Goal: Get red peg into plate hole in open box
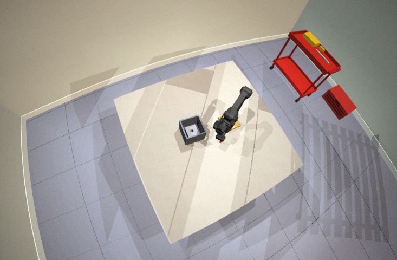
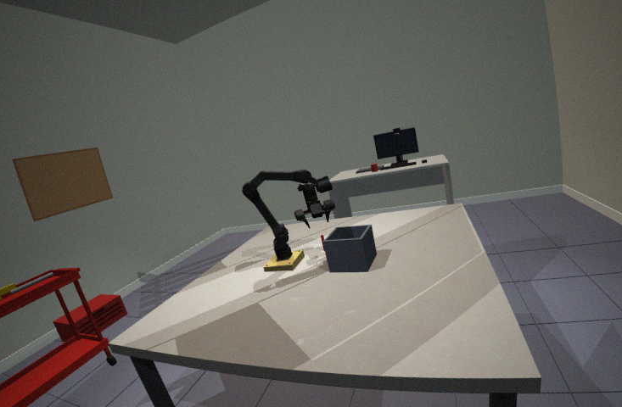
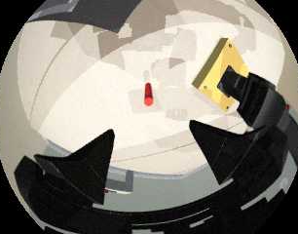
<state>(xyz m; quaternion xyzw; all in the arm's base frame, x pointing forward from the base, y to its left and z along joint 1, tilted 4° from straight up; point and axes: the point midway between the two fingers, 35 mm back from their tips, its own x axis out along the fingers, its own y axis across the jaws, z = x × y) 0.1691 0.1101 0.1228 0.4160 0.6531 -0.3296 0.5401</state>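
The red peg lies 90 mm below my gripper tip. From my gripper tip the other things lie so: pale plate: 180 mm to the right, 170 mm ahead, 90 mm below.
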